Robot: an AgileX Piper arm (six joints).
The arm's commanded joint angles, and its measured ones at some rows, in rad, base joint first. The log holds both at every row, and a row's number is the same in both.
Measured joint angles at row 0: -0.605, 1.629, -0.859, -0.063, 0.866, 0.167
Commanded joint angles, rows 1 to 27: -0.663, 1.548, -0.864, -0.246, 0.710, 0.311; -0.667, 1.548, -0.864, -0.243, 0.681, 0.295; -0.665, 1.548, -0.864, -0.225, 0.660, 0.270; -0.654, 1.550, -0.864, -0.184, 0.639, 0.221; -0.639, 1.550, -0.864, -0.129, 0.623, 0.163; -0.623, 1.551, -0.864, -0.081, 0.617, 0.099; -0.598, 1.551, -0.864, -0.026, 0.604, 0.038; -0.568, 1.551, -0.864, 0.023, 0.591, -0.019; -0.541, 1.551, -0.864, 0.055, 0.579, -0.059; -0.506, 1.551, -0.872, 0.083, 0.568, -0.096; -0.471, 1.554, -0.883, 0.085, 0.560, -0.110; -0.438, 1.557, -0.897, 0.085, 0.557, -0.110; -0.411, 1.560, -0.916, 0.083, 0.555, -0.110; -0.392, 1.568, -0.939, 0.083, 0.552, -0.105; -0.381, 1.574, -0.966, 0.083, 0.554, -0.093; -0.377, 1.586, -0.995, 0.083, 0.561, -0.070; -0.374, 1.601, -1.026, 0.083, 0.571, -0.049; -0.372, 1.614, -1.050, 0.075, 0.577, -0.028; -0.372, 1.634, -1.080, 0.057, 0.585, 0.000; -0.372, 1.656, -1.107, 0.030, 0.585, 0.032; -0.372, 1.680, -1.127, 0.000, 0.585, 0.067; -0.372, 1.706, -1.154, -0.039, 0.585, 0.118; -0.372, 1.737, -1.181, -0.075, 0.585, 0.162; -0.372, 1.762, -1.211, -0.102, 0.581, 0.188; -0.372, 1.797, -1.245, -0.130, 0.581, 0.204; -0.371, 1.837, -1.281, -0.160, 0.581, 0.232; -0.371, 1.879, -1.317, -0.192, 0.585, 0.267
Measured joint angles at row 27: -0.377, 1.757, -1.202, -0.079, 0.579, 0.159
